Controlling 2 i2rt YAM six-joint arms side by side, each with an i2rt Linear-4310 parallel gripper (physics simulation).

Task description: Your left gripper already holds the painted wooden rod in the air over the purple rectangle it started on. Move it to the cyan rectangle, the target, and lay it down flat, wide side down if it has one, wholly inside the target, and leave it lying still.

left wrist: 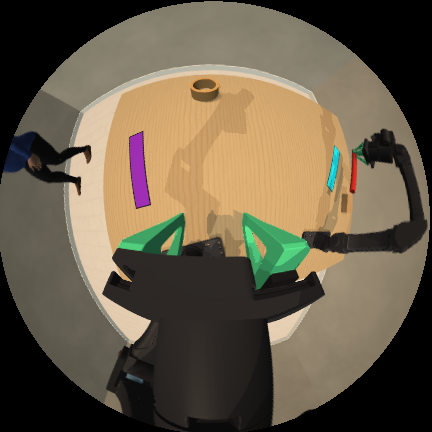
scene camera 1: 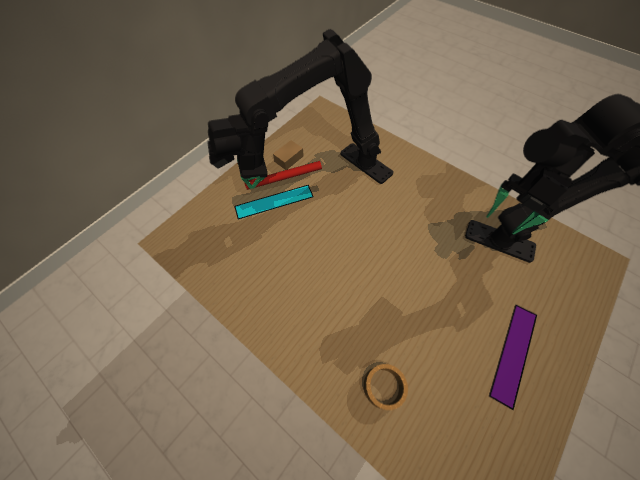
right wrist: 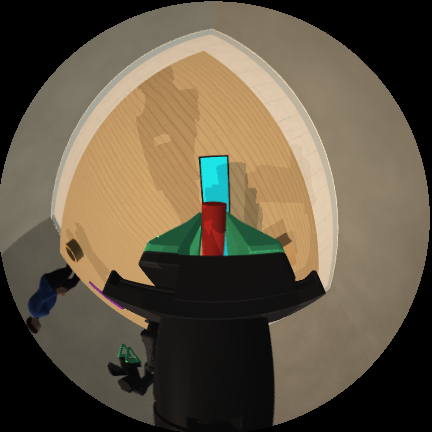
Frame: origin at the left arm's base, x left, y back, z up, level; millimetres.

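Where they show: left gripper, fingertip midpoint: [left wrist: 213,217] [scene camera 1: 499,225] [right wrist: 125,344]; right gripper, fingertip midpoint: [left wrist: 353,152] [scene camera 1: 250,184] [right wrist: 213,216]; left arm's base, origin of the base link: [left wrist: 191,254] [scene camera 1: 499,241]; right arm's base, origin of the base link: [left wrist: 315,239] [scene camera 1: 366,163].
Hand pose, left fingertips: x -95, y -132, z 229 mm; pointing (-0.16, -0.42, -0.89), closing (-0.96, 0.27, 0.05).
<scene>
Things, the pixels of their centre, and the offset from my left fingertips. "pt": a spot on its surface instead.
- red rod, body centre: [right wrist: 211,285] [scene camera 1: 283,175] [left wrist: 353,168] dy -19, dx -567, dz -98 mm
- cyan target, body centre: [right wrist: 216,219] [scene camera 1: 274,201] [left wrist: 334,166] dy -40, dx -608, dz -228 mm
- purple rectangle, surface spot: [scene camera 1: 512,356] [left wrist: 137,163] pt dy -195, dx +185, dz -228 mm
- small wooden block, body centre: [right wrist: 281,254] [scene camera 1: 288,155] [left wrist: 346,203] dy +147, dx -654, dz -209 mm
- wooden ring, body centre: [scene camera 1: 384,386] [left wrist: 204,88] [right wrist: 73,250] dy -404, dx -89, dz -204 mm
The red rod [scene camera 1: 294,173] [left wrist: 354,172] [right wrist: 214,235] is held near one end by my right gripper [scene camera 1: 252,182] [right wrist: 213,216], which is shut on it. The rod hangs above the table, roughly level. It appears close to parallel with the cyan target [scene camera 1: 273,201] [left wrist: 333,169] [right wrist: 215,177] and covers part of it in the right wrist view. The rod's exact height and sideways offset are hard to tell. My left gripper [scene camera 1: 500,224] [left wrist: 213,217] is open and empty, raised near its own arm's base, far from the rod. The purple rectangle [scene camera 1: 512,356] [left wrist: 139,170] is bare.
A small wooden block [scene camera 1: 287,153] [left wrist: 344,203] sits beyond the rod from the target in scene camera 1, near the right arm's base [scene camera 1: 367,164]. A wooden ring [scene camera 1: 386,406] [left wrist: 204,95] lies near the table's front edge.
</scene>
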